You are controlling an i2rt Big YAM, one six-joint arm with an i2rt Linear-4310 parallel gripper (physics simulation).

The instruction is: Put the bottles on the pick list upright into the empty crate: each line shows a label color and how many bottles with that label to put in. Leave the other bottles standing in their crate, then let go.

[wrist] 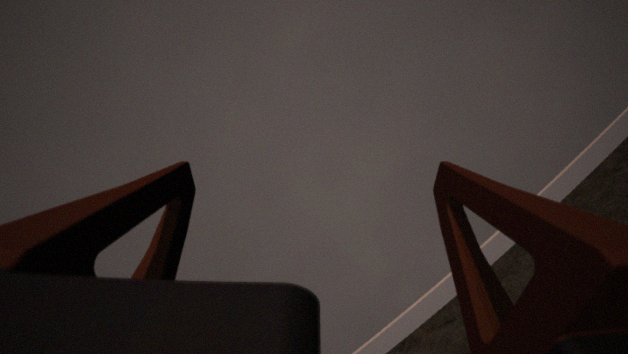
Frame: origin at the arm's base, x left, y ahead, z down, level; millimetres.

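Seen in the pictures: gripper, between the fingertips: [314,175].
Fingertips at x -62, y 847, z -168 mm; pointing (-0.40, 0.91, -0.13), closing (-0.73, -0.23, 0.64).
Observation:
A point is followed by its place in that frame.
My gripper [314,175] {z -168, x -62, y 847 mm} is open in the wrist view, with its two dark orange fingers wide apart at the left and right and no object between them. Behind the fingers lies a plain grey surface. The bottles, their crate, the empty crate and the pick list do not show in the wrist view, so I cannot tell where the gripper is relative to them.
A grey surface [315,90] fills most of the view. Its pale edge strip [420,312] runs diagonally at the lower right, with a dark, mottled floor [600,185] beyond it. A dark rounded block [200,317] {z -193, x -37, y 765 mm}, apparently part of the gripper's body, covers the lower left.

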